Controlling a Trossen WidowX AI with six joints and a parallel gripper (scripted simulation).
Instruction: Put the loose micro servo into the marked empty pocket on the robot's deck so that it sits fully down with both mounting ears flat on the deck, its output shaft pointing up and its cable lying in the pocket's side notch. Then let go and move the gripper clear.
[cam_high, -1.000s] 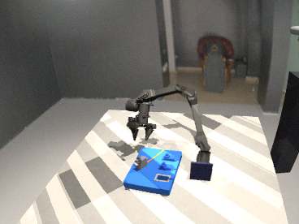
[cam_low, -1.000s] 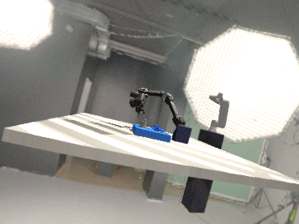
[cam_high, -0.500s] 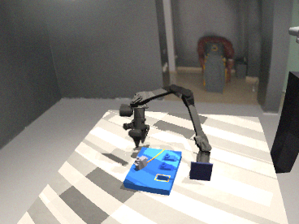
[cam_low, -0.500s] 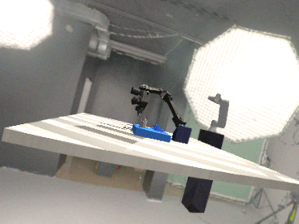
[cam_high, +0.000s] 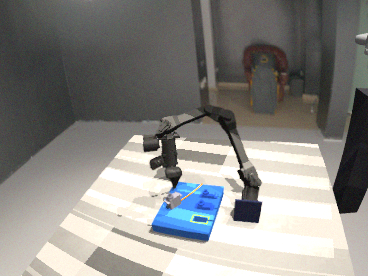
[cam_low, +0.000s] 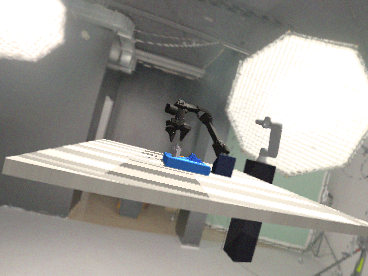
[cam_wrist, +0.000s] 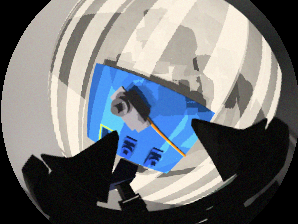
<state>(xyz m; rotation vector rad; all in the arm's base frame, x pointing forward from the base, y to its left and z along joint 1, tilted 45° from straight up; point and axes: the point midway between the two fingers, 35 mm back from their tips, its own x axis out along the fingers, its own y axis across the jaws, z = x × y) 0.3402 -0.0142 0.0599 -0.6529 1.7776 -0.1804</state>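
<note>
Right now the blue robot deck is 3 cm behind my gripper tip, 3 cm to the left of it and 11 cm below it.
</note>
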